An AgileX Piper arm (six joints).
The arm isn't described. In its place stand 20 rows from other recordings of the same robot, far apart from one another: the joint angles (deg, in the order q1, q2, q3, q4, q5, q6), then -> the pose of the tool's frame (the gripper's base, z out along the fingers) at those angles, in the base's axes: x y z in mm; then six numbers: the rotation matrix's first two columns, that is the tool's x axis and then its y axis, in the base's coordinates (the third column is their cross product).
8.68, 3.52, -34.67, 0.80, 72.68, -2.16 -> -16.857, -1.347, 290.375, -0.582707, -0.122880, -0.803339, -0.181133, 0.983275, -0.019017
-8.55, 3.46, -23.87, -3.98, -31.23, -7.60 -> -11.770, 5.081, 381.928, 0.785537, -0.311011, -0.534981, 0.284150, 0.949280, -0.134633
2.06, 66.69, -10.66, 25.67, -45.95, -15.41 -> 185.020, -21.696, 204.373, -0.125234, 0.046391, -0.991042, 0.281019, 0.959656, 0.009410
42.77, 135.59, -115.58, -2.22, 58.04, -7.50 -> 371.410, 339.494, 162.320, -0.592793, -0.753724, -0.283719, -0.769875, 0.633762, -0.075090
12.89, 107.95, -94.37, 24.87, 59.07, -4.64 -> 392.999, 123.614, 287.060, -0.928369, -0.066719, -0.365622, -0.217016, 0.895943, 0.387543
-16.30, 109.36, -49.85, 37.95, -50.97, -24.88 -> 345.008, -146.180, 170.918, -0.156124, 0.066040, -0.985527, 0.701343, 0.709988, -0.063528
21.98, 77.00, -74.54, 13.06, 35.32, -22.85 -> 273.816, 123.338, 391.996, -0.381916, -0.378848, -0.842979, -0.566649, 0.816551, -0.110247
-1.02, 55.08, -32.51, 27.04, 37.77, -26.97 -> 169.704, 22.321, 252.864, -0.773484, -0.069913, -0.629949, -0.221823, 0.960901, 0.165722
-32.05, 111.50, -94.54, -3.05, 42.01, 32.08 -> 373.617, -237.739, 267.616, -0.321962, 0.787773, -0.525123, 0.816179, 0.512033, 0.267722
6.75, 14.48, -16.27, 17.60, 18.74, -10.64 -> 69.950, 17.181, 264.974, -0.213099, 0.080936, -0.973672, -0.190134, 0.974075, 0.122582
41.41, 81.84, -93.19, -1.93, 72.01, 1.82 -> 214.839, 185.587, 424.596, -0.632919, -0.529729, -0.564625, -0.634177, 0.773054, -0.014392
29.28, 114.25, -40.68, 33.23, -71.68, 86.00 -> 320.568, 125.473, 139.005, 0.036095, 0.990678, 0.131356, -0.002245, -0.131361, 0.991332
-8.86, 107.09, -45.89, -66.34, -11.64, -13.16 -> 331.962, -34.726, 115.465, -0.183675, -0.947934, -0.260162, -0.751836, 0.305973, -0.584057
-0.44, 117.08, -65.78, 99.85, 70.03, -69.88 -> 384.749, 81.315, 178.393, -0.875552, 0.283111, -0.391480, -0.322986, 0.259601, 0.910103
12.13, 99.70, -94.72, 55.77, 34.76, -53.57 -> 392.965, 128.335, 387.750, -0.320406, -0.119217, -0.939749, -0.633548, 0.764494, 0.119023
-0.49, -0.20, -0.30, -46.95, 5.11, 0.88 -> 55.655, -6.399, 209.705, -0.028589, -0.717066, -0.696419, 0.076278, 0.693107, -0.716787
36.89, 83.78, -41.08, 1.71, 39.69, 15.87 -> 190.511, 145.156, 183.178, -0.923942, -0.324089, -0.203217, -0.345946, 0.934636, 0.082318
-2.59, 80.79, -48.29, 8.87, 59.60, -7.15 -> 230.825, 1.673, 221.593, -0.998086, -0.000457, -0.061834, -0.008513, 0.991467, 0.130082
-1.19, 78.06, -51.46, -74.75, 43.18, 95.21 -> 274.944, -65.802, 295.739, -0.282736, 0.331773, -0.899993, 0.750074, 0.661304, 0.008145
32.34, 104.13, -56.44, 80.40, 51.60, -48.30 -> 248.865, 240.796, 186.491, -0.936317, -0.257989, -0.238228, -0.335860, 0.459885, 0.822012
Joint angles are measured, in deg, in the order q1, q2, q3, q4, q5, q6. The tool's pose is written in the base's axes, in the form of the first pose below.
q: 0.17 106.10 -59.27 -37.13 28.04 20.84
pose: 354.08, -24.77, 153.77, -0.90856, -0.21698, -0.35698, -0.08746, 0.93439, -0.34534
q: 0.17 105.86 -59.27 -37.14 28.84 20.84
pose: 352.91, -25.46, 154.99, -0.91234, -0.21339, -0.34944, -0.08410, 0.93292, -0.35013
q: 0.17 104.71 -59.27 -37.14 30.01 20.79
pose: 350.67, -26.44, 161.68, -0.91289, -0.20854, -0.35091, -0.07487, 0.93061, -0.35827
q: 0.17 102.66 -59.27 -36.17 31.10 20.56
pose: 347.34, -26.71, 173.44, -0.90917, -0.19236, -0.36934, -0.05302, 0.93317, -0.35550
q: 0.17 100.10 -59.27 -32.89 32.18 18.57
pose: 342.39, -25.30, 187.20, -0.90445, -0.17094, -0.39084, -0.03414, 0.94227, -0.33312
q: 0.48 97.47 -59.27 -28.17 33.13 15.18
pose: 336.79, -20.66, 200.65, -0.89792, -0.15824, -0.41074, -0.03189, 0.95408, -0.29785
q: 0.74 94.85 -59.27 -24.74 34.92 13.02
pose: 329.83, -17.54, 213.78, -0.89551, -0.14129, -0.42202, -0.02350, 0.96195, -0.27220
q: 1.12 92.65 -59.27 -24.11 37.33 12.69
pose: 322.78, -16.24, 224.74, -0.89728, -0.13393, -0.42066, -0.01525, 0.96171, -0.27366
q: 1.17 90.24 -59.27 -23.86 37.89 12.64
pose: 317.42, -16.13, 237.78, -0.88347, -0.12944, -0.45024, -0.00253, 0.96238, -0.27171
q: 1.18 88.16 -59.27 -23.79 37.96 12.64
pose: 312.95, -16.14, 249.14, -0.86720, -0.12799, -0.48123, 0.00776, 0.96281, -0.27005
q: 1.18 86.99 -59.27 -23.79 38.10 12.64
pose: 310.12, -16.27, 255.40, -0.85842, -0.12722, -0.49692, 0.01354, 0.96280, -0.26988
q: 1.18 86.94 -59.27 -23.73 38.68 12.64
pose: 309.22, -16.52, 255.26, -0.86307, -0.12402, -0.48961, 0.01528, 0.96253, -0.27075
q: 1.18 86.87 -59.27 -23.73 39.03 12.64
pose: 308.58, -16.71, 255.41, -0.86548, -0.12256, -0.48573, 0.01629, 0.96221, -0.27181
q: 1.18 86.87 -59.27 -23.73 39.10 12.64
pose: 308.49, -16.75, 255.36, -0.86607, -0.12227, -0.48474, 0.01642, 0.96215, -0.27204
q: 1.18 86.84 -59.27 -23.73 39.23 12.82
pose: 308.25, -16.82, 255.44, -0.86687, -0.11870, -0.48420, 0.01954, 0.96241, -0.27091
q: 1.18 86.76 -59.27 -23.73 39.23 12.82
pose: 308.06, -16.82, 255.87, -0.86619, -0.11869, -0.48542, 0.01991, 0.96241, -0.27085
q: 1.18 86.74 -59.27 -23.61 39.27 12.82
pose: 307.94, -16.73, 255.90, -0.86647, -0.11689, -0.48535, 0.02085, 0.96288, -0.26911
